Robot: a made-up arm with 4 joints. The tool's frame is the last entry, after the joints.
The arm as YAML. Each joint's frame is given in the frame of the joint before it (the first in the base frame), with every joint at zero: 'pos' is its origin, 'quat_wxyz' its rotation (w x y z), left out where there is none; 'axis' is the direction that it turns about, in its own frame. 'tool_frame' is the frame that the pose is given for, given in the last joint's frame.
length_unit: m
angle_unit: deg
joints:
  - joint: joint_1
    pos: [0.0, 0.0, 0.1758]
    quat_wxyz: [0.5, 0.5, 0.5, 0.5]
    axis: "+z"
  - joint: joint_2
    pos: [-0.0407, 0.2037, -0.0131]
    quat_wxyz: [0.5, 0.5, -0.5, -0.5]
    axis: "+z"
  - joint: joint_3
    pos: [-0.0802, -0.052, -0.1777]
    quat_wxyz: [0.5, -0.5, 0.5, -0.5]
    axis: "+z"
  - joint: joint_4
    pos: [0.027, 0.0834, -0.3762]
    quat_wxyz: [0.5, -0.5, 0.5, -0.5]
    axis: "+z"
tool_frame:
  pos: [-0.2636, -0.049, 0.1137]
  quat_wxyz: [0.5, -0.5, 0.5, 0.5]
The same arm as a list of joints. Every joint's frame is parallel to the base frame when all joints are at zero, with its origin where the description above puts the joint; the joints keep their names.
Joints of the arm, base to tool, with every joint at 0 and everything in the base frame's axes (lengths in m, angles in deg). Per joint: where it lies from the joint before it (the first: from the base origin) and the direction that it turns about. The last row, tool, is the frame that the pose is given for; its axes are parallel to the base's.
joint_1: xyz 0 0 0.1758 axis +x
joint_2: xyz -0.0131 -0.0407 0.2037 axis -y
joint_3: xyz -0.052 0.1777 0.0802 axis -z
joint_4: xyz -0.027 0.0834 0.3762 axis -x
tool: xyz -0.1137 0.2636 -0.049

